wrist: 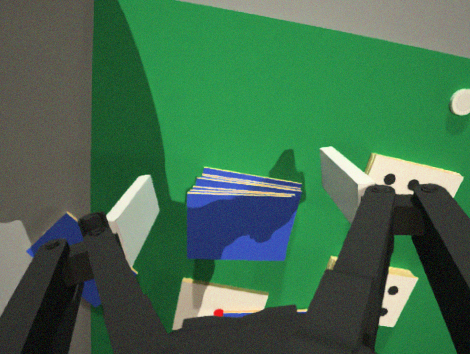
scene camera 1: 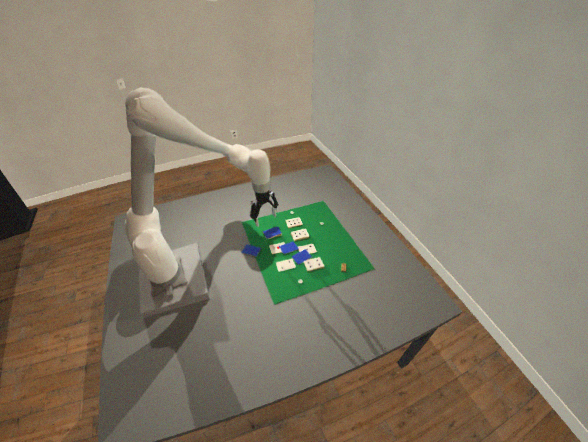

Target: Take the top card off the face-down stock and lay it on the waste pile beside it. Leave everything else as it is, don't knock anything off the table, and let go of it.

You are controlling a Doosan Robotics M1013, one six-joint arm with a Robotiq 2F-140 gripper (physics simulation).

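Places are measured from the arm's base along level axes (x back, y down, z right), in millimetres.
Pixels of known places: gripper, fingertip midpoint: (wrist: 237,180) (scene camera 1: 266,220); arm's base, origin of the base link: (scene camera 1: 167,276).
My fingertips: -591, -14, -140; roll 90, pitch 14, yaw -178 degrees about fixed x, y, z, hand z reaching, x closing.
Note:
Ahead of a thing's pixels: the offset from my fingertips to its middle, as dx, dy, dz. Level surfaces: height alone.
The face-down stock {-8, +45, +61} (scene camera 1: 273,232) (wrist: 215,235) is a slightly fanned stack of blue-backed cards on the green mat {dy +64} (scene camera 1: 340,250) (wrist: 225,100), partly in shadow. My gripper (scene camera 1: 266,218) (wrist: 237,180) is open and empty above the stock; in the wrist view its two pale finger pads stand apart on the stock's left and right. A face-up card with a red pip {+2, +60, +170} (scene camera 1: 273,248) (wrist: 240,298) lies beside the stock, below it in the wrist view, partly hidden by the gripper body. I cannot tell for certain whether it is the waste pile.
A blue card {+140, +64, +118} (scene camera 1: 251,250) (wrist: 60,235) lies across the mat's left edge. Face-up cards {-161, +57, +28} (scene camera 1: 294,222) {-145, +51, +136} (scene camera 1: 300,234) {-111, +54, +355} (scene camera 1: 314,264) and blue cards {-47, +58, +196} (scene camera 1: 289,248) {-81, +61, +282} (scene camera 1: 302,257) lie near the stock. White discs {-193, +63, -61} (scene camera 1: 292,213) {-305, +63, +104} (scene camera 1: 321,223) {-3, +63, +418} (scene camera 1: 300,281) and an orange block {-236, +61, +442} (scene camera 1: 343,267) sit on the mat.

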